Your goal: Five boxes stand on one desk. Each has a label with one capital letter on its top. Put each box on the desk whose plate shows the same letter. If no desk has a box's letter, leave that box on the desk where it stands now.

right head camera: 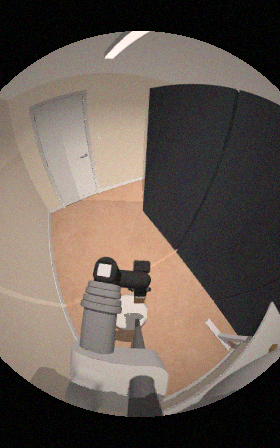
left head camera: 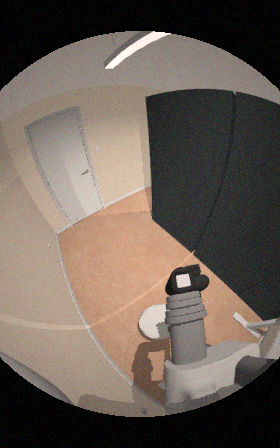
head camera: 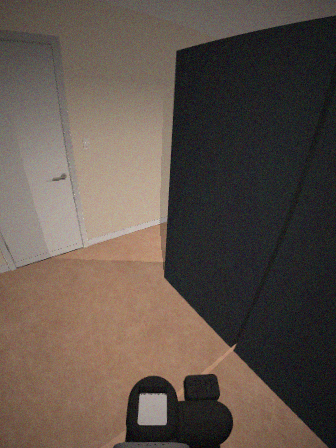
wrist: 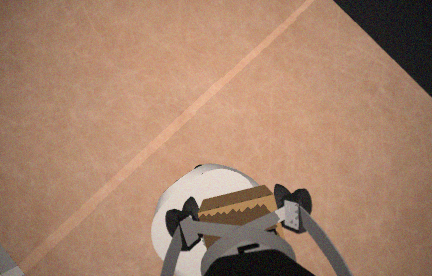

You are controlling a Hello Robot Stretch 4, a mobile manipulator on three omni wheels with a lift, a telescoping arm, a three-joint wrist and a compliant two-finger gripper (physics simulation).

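My gripper (wrist: 237,206) (right head camera: 140,292) is shut on a brown cardboard box (wrist: 235,217) (right head camera: 140,300), one dark fingertip at each side of it. The box is held above the floor, over the white round disc of the base. Its label is mostly covered by the gripper and its letter cannot be read. A pale desk (right head camera: 262,330) shows in part at the lower right of the right head camera view, with a small brown piece of a box (right head camera: 273,347) at the picture's edge. No letter plate shows.
A tall dark partition (head camera: 240,175) (left head camera: 190,160) (right head camera: 185,150) stands at the right. A grey door (head camera: 35,150) (left head camera: 62,170) is in the wall at the far left. A white desk leg (left head camera: 247,322) (right head camera: 217,331) stands at the lower right. The white disc (wrist: 172,202) (left head camera: 152,322) is below the gripper.
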